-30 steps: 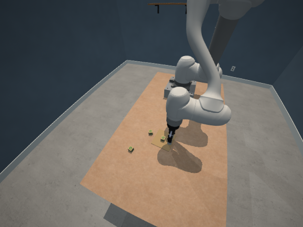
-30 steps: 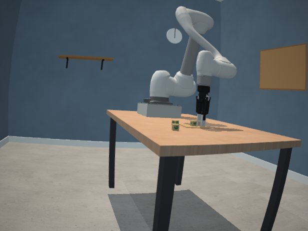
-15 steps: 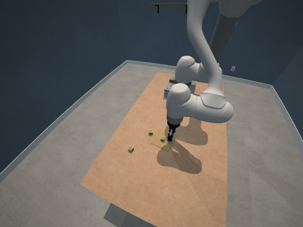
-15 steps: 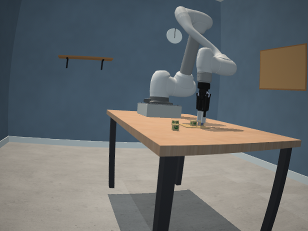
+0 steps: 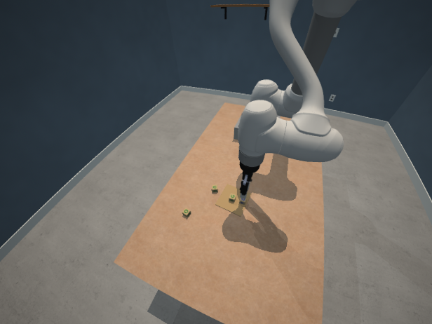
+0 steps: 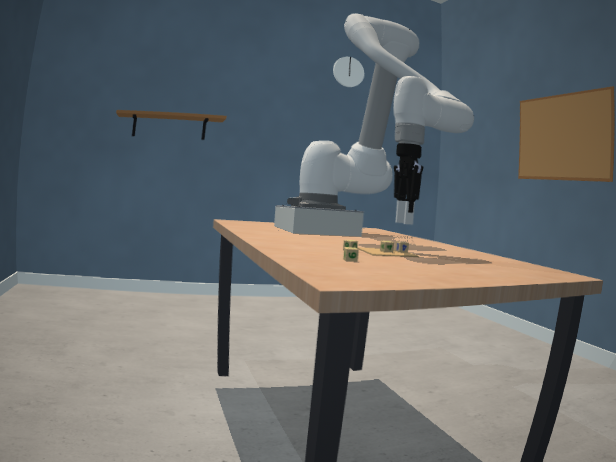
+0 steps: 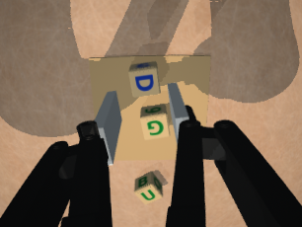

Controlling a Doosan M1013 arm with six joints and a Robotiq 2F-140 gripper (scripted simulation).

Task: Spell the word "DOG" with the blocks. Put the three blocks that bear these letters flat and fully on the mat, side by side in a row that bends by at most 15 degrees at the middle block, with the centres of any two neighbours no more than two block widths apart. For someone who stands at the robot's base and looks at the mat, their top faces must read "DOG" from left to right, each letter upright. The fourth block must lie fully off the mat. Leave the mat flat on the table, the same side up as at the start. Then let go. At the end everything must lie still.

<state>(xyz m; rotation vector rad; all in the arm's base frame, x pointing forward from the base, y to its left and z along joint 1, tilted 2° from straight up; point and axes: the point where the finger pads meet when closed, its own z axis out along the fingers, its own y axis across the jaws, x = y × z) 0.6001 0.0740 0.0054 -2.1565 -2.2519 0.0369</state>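
Now: hand 100 mm above the G block, 50 mm to the left of it and 10 mm short of it. Also, from my hand: D block 100 mm below; tan mat 120 mm below, 50 mm to the right.
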